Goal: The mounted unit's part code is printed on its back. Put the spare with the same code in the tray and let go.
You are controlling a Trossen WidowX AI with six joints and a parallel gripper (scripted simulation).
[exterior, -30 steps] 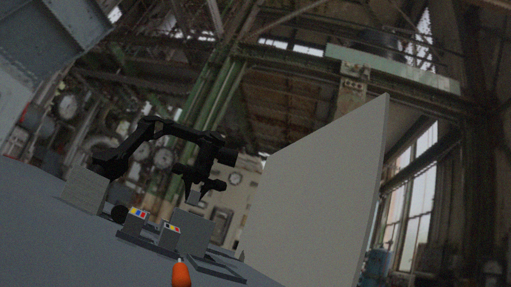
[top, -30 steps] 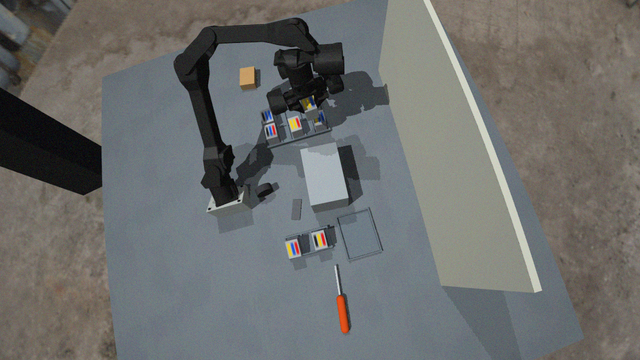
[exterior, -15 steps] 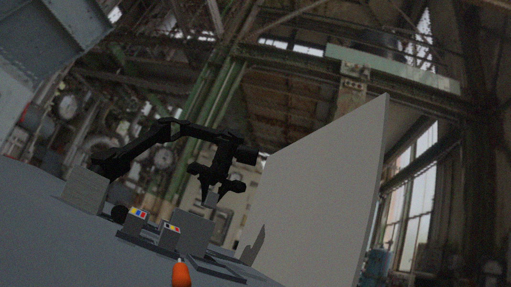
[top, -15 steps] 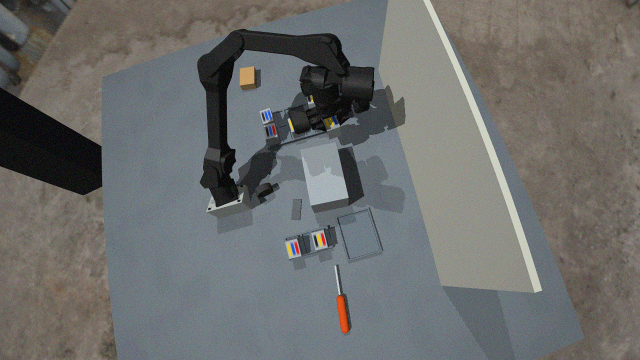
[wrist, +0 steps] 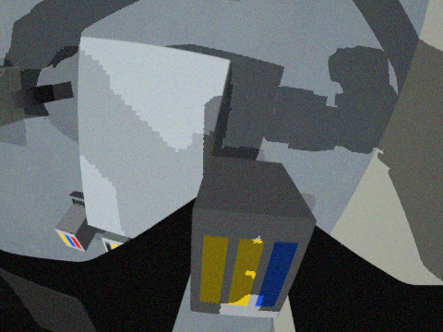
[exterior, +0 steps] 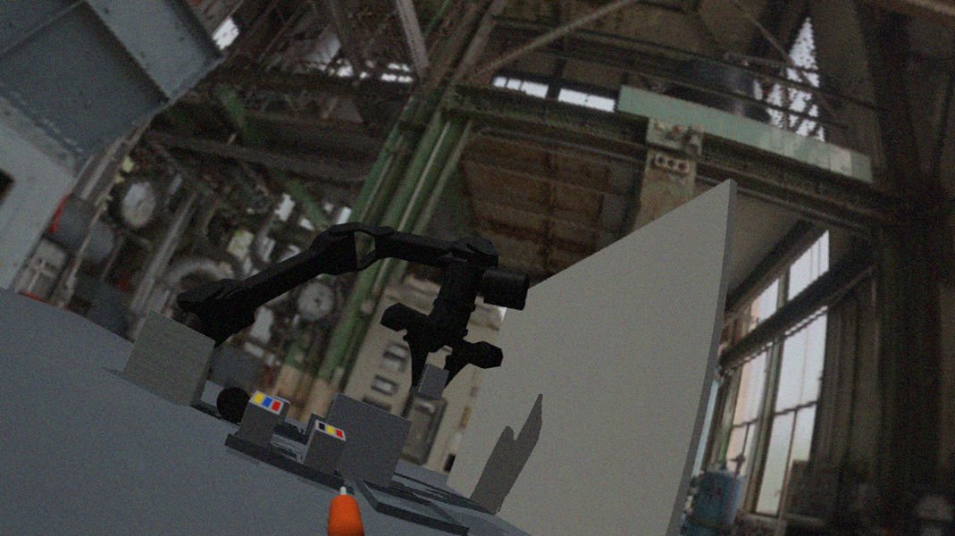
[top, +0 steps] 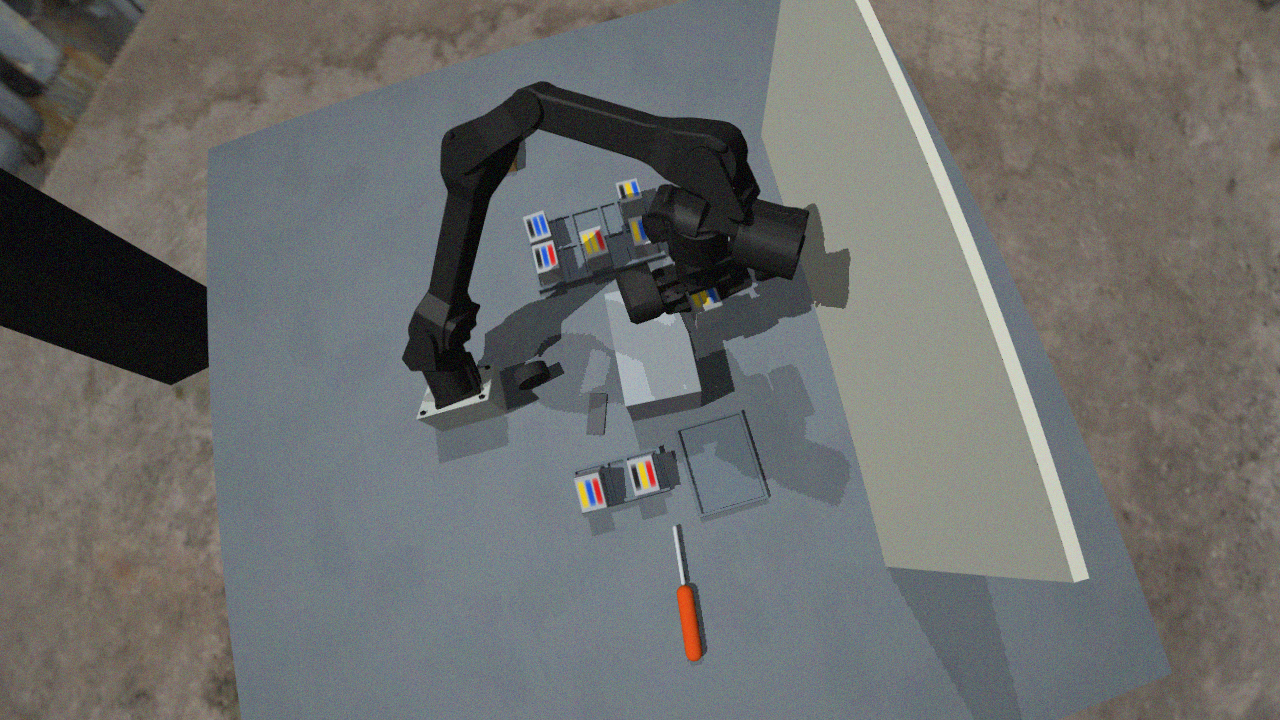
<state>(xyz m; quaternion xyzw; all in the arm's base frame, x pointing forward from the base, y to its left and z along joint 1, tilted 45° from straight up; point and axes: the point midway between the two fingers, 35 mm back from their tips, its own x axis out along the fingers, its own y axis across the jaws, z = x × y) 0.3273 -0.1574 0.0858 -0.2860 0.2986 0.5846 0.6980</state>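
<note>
My gripper tip is now 50 mm past the shallow grey tray, 180 mm to the left of it and 150 mm above it. From my gripper tip the other things lie so: pale grey block (70 mm behind, 10 mm to the left, 100 mm below); then tall beige panel (180 mm ahead, 60 mm to the right, 70 mm above).
</note>
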